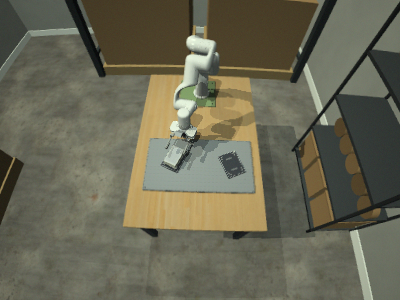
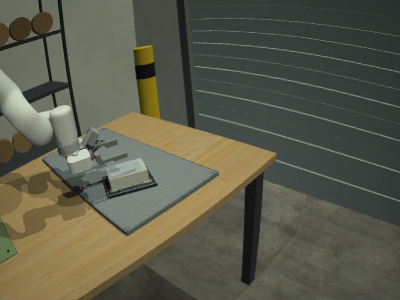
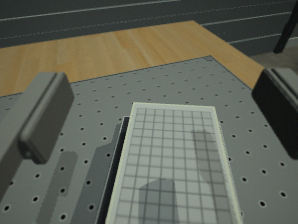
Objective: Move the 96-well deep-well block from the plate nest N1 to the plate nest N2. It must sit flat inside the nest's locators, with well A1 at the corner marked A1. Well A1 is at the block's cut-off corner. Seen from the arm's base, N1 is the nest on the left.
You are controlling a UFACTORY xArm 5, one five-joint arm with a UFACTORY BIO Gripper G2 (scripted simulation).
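A white 96-well deep-well block (image 2: 131, 173) is part of the scene, and the block can also be seen in image 3 (image 3: 173, 157).
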